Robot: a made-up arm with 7 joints. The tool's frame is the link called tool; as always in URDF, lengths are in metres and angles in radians. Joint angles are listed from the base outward. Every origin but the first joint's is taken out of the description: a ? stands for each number. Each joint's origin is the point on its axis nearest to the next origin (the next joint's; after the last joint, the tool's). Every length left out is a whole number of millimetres.
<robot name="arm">
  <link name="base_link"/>
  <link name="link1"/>
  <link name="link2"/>
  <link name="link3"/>
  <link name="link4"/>
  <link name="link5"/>
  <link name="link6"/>
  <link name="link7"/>
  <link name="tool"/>
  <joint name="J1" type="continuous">
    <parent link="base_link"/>
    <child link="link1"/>
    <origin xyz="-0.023 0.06 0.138" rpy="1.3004 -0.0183 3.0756"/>
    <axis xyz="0 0 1"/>
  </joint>
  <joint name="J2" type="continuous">
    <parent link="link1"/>
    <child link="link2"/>
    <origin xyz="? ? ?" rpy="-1.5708 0 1.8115"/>
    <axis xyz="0 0 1"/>
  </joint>
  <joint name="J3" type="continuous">
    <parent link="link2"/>
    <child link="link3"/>
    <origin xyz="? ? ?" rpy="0.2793 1.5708 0"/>
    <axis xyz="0 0 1"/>
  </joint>
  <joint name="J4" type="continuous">
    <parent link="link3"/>
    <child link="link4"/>
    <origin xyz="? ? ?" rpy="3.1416 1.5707 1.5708"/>
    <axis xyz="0 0 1"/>
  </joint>
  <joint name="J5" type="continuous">
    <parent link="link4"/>
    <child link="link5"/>
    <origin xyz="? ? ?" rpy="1.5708 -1.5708 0"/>
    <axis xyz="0 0 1"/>
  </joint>
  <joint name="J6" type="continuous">
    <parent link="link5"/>
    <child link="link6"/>
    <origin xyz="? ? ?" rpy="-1.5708 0 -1.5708"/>
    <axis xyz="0 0 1"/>
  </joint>
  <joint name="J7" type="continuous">
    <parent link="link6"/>
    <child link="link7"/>
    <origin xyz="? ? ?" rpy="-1.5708 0 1.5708"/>
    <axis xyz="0 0 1"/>
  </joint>
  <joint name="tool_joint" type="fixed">
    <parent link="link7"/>
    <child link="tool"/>
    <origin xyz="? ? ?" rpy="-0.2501 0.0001 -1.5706"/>
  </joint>
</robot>
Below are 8 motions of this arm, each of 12 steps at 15 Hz.
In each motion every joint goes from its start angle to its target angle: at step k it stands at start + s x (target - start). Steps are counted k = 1, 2, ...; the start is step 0. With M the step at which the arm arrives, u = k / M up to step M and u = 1 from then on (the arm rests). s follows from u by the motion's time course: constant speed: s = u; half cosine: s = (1 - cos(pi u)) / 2; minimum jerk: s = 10 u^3 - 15 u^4 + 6 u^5.
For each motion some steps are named. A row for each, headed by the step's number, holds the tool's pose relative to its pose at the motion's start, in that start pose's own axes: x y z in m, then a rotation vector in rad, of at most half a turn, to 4 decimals.
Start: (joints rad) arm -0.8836 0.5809 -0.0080 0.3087 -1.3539 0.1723 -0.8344
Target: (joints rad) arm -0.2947 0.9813 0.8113 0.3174 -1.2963 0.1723 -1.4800
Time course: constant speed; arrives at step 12
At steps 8, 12:
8: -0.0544 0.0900 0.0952 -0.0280 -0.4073 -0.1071
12: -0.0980 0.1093 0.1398 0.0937 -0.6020 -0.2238

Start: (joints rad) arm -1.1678 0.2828 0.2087 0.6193 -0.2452 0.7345 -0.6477
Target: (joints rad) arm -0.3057 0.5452 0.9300 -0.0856 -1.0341 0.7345 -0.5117
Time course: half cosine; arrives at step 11
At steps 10, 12:
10: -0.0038 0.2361 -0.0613 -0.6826 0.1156 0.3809
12: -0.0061 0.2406 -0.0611 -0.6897 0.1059 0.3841

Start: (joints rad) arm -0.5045 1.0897 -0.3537 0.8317 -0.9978 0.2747 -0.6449
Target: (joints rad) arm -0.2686 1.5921 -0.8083 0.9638 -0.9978 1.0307 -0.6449
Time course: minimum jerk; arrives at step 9
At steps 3, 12:
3: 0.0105 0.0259 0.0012 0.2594 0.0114 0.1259
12: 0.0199 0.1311 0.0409 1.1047 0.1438 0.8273

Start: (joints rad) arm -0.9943 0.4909 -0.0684 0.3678 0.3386 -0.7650 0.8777
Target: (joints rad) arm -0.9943 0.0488 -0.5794 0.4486 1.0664 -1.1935 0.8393
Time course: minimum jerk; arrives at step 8
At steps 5, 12:
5: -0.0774 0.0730 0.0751 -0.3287 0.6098 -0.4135
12: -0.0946 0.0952 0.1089 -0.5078 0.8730 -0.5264

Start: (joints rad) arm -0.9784 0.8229 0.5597 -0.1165 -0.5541 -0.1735 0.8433
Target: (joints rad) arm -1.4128 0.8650 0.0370 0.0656 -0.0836 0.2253 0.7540
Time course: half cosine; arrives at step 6
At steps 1, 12:
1: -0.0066 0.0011 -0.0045 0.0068 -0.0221 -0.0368
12: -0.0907 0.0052 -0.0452 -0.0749 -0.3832 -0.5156

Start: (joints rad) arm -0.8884 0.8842 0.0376 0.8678 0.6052 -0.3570 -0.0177
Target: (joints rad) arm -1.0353 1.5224 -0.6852 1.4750 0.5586 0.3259 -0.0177
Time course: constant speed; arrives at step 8
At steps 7, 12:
7: 0.1471 0.1093 -0.0597 1.2314 -0.6329 -0.2812
12: 0.1724 0.1323 -0.0547 1.4382 -0.7341 -0.2721

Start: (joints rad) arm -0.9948 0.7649 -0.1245 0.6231 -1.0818 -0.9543 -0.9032
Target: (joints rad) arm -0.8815 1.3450 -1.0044 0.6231 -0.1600 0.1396 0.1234
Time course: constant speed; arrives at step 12
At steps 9, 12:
9: 0.0098 0.0402 0.0311 1.5201 -0.3915 -0.3662
12: 0.0319 0.0585 0.0703 1.8450 -0.8919 -0.6442

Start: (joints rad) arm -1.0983 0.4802 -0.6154 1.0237 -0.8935 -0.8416 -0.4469
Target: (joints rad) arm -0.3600 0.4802 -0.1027 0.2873 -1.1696 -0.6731 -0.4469
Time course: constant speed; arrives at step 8
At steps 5, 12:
5: -0.0181 0.1182 0.0214 -0.0960 0.2598 0.3853
12: -0.0331 0.1818 0.0608 -0.1716 0.3166 0.5770

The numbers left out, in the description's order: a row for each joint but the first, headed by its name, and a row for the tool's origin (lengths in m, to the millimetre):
J2: -0.011 -0.04 0
J3: -0.237 0.04 0
J4: 0.008 -0.017 0
J5: -0.017 -0.054 0
J6: -0.008 0.01 0
J7: 0.008 -0.049 0
tool: 0.005 0.017 0

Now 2 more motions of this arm.
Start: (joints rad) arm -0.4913 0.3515 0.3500 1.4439 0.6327 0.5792 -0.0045
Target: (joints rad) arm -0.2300 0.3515 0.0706 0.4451 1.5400 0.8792 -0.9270
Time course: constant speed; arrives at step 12
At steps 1, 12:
1: 0.0044 0.0004 -0.0038 -0.0197 -0.0634 -0.0018
12: 0.0337 0.0429 -0.0328 -0.0098 -0.5218 0.1839

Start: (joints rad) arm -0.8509 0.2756 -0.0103 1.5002 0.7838 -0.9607 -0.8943
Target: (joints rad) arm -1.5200 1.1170 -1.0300 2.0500 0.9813 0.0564 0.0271
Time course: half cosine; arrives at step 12
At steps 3, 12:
3: 0.0179 0.0395 0.0035 0.2941 0.0323 0.0665
12: -0.0156 0.3133 0.1569 2.3200 -0.0837 0.6747

